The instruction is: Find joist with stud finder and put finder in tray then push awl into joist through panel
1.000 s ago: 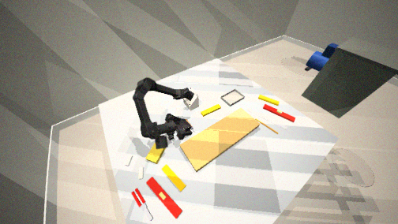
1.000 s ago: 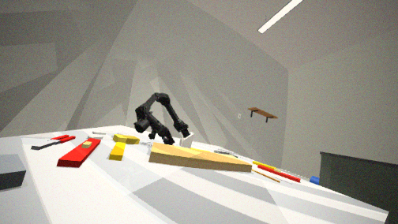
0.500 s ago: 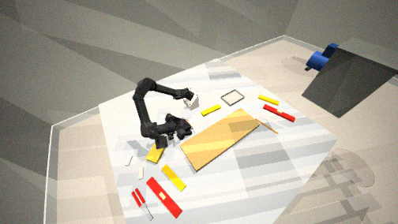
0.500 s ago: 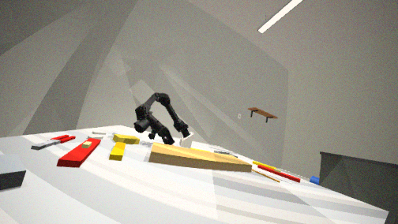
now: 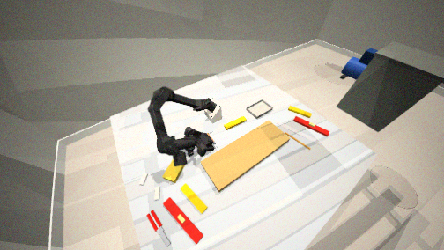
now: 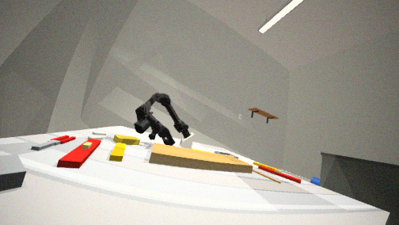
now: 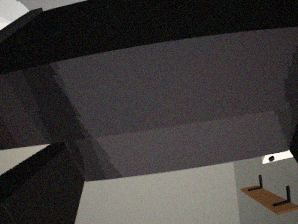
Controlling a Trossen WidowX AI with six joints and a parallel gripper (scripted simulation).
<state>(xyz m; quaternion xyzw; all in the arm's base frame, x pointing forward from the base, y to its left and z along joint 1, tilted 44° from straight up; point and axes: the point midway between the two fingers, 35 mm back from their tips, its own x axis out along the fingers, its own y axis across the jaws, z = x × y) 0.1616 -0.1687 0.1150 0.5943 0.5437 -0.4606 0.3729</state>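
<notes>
My gripper tip is now 20 mm past the stud finder and 10 mm above it. Also, from my gripper tip: awl (50 mm below, 30 mm to the left, 10 mm ahead); orange pencil (430 mm to the left, 360 mm ahead, 60 mm below); grey-framed tray (470 mm to the left, 50 mm below, 20 mm ahead).
</notes>
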